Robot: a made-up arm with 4 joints. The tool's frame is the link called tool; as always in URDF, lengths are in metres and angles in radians. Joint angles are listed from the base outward.
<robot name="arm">
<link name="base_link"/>
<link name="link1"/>
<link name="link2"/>
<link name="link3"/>
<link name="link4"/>
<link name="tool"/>
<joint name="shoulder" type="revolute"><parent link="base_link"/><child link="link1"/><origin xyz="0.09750 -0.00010 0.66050" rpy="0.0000 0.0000 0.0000"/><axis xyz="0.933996 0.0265 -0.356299"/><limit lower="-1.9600" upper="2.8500"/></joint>
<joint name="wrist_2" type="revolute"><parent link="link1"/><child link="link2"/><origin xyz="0.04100 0.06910 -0.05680" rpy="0.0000 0.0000 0.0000"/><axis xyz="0 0 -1"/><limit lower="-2.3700" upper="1.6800"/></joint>
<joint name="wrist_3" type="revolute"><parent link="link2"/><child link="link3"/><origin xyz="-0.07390 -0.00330 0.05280" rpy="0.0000 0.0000 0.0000"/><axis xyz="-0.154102 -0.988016 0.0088"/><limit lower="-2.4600" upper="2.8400"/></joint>
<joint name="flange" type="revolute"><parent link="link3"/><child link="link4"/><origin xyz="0.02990 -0.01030 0.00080" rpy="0.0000 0.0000 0.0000"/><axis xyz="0 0 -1"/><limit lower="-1.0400" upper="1.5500"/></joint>
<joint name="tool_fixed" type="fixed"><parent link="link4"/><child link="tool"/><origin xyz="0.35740 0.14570 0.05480" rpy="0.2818 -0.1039 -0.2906"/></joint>
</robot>
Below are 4 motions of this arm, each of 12 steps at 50 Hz.
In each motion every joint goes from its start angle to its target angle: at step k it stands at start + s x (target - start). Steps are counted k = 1, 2, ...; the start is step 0. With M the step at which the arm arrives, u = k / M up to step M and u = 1 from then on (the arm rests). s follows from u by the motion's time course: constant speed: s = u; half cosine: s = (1 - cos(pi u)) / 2; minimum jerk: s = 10 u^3 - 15 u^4 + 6 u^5.
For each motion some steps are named. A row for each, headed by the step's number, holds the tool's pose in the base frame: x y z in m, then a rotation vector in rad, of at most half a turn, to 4 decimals.
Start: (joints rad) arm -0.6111 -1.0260 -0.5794 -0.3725
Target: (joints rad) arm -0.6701 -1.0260 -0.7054 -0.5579
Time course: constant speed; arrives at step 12
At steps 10, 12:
10: -0.0869 0.2134 0.3709 -0.5037 1.1075 1.0359
12: -0.0973 0.2060 0.3739 -0.5074 1.1492 1.0431

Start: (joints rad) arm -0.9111 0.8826 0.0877 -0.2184
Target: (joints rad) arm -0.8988 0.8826 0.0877 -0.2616
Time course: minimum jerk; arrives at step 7
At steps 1, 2, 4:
1: 0.4398 0.1623 0.6764 -0.5494 -0.6444 -0.4068
2: 0.4399 0.1634 0.6751 -0.5489 -0.6411 -0.4032
4: 0.4402 0.1677 0.6696 -0.5469 -0.6280 -0.3886

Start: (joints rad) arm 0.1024 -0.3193 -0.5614 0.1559
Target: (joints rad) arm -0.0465 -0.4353 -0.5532 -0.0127
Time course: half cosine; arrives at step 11
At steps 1, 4, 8, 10, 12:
1: 0.4084 0.2426 0.5184 0.2430 0.4315 -0.1926
4: 0.3914 0.2645 0.5154 0.2117 0.4348 -0.1118
8: 0.3510 0.3028 0.5055 0.1483 0.4506 0.0461
10: 0.3380 0.3123 0.5019 0.1300 0.4573 0.0908
12: 0.3363 0.3135 0.5014 0.1275 0.4583 0.0967

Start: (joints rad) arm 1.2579 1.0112 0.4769 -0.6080
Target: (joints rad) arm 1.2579 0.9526 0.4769 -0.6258
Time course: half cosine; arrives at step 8
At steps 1, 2, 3, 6, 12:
1: 0.4604 -0.1955 0.7391 0.8861 -0.0430 -1.2389
2: 0.4611 -0.1943 0.7416 0.8886 -0.0477 -1.2320
3: 0.4620 -0.1924 0.7452 0.8923 -0.0548 -1.2216
6: 0.4649 -0.1858 0.7576 0.9045 -0.0785 -1.1866
12: 0.4656 -0.1840 0.7609 0.9077 -0.0848 -1.1772

